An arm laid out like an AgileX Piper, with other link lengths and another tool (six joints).
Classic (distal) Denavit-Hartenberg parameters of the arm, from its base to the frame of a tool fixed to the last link. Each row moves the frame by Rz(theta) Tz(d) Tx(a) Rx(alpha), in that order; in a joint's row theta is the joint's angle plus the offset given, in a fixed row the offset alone. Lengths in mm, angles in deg.
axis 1: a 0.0, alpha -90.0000, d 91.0, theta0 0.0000
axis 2: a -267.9, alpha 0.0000, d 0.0, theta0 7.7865
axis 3: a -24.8, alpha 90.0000, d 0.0, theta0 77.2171
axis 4: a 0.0, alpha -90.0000, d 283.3, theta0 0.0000
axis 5: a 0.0, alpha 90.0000, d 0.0, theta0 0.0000
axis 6: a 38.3, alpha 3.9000, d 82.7, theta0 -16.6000
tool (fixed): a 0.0, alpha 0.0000, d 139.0, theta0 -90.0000
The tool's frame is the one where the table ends.
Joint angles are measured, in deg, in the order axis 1, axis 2, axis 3, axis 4, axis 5, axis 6. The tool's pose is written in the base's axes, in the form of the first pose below.
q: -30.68 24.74 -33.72 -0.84 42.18 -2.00
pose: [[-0.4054, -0.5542, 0.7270, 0.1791], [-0.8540, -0.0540, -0.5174, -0.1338], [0.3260, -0.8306, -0.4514, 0.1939], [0, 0, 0, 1]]
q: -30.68 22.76 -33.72 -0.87 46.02 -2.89
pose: [[-0.3882, -0.5827, 0.7140, 0.1680], [-0.8582, -0.0538, -0.5105, -0.1281], [0.3359, -0.8109, -0.4791, 0.1898], [0, 0, 0, 1]]
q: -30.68 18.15 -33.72 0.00 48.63 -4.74
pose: [[-0.3789, -0.5625, 0.7348, 0.1568], [-0.8557, -0.0894, -0.5096, -0.1195], [0.3524, -0.8219, -0.4475, 0.1983], [0, 0, 0, 1]]
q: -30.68 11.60 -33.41 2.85 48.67 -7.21
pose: [[-0.3807, -0.4759, 0.7928, 0.1500], [-0.8525, -0.1515, -0.5004, -0.1062], [0.3583, -0.8663, -0.3480, 0.2175], [0, 0, 0, 1]]
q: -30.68 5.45 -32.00 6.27 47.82 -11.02
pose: [[-0.3687, -0.3943, 0.8417, 0.1456], [-0.8488, -0.2263, -0.4778, -0.0932], [0.3789, -0.8907, -0.2513, 0.2298], [0, 0, 0, 1]]
